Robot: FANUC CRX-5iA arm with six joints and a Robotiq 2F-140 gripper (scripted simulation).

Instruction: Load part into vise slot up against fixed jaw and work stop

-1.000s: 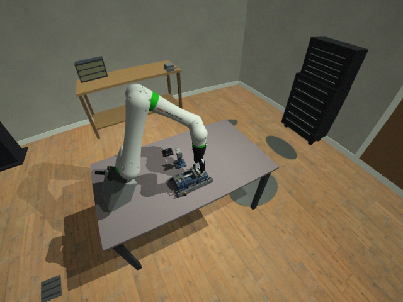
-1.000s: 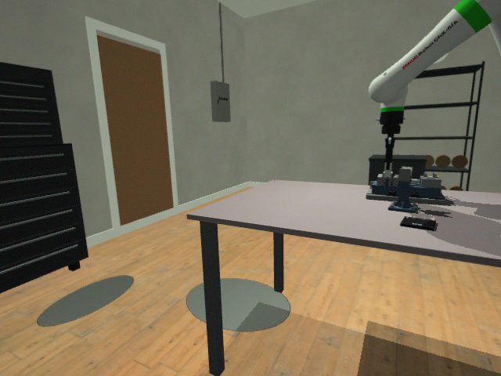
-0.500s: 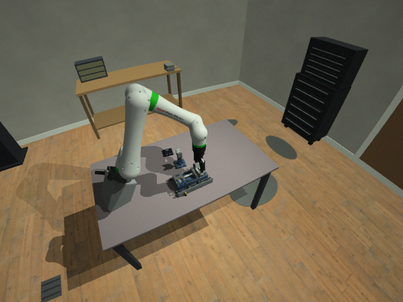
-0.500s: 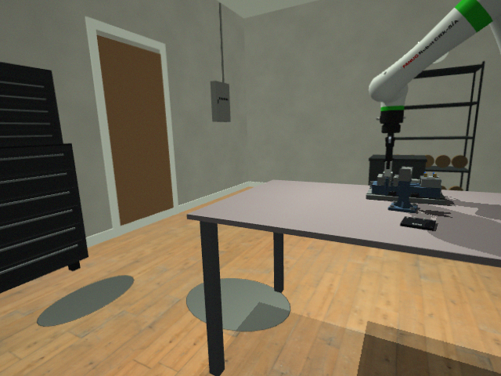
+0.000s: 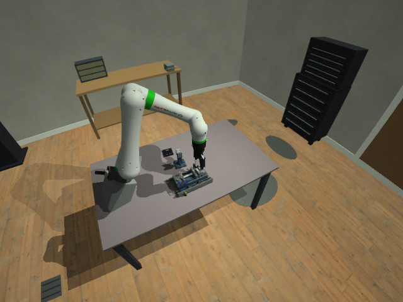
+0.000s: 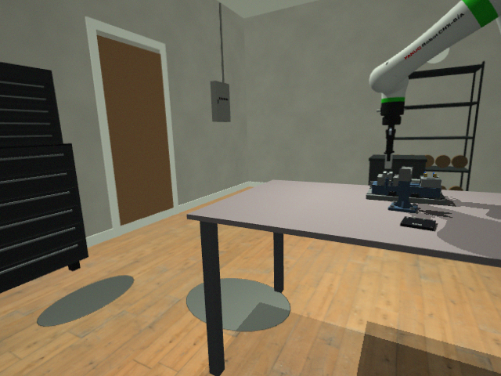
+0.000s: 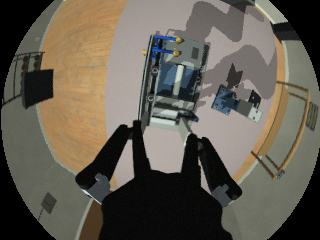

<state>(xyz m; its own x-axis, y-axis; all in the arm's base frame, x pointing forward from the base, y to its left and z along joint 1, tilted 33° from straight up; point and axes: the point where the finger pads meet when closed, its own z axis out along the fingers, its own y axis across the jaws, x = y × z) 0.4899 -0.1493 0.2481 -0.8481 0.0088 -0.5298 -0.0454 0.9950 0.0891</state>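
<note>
The part lies 60 mm below my hand. From my hand the other things lie so: air cylinder (170 mm behind, 80 mm below, 10 mm to the left); then vise (120 mm below, 70 mm behind, 20 mm to the left); then black infeed plate (410 mm to the left, 160 mm below, 130 mm behind).
</note>
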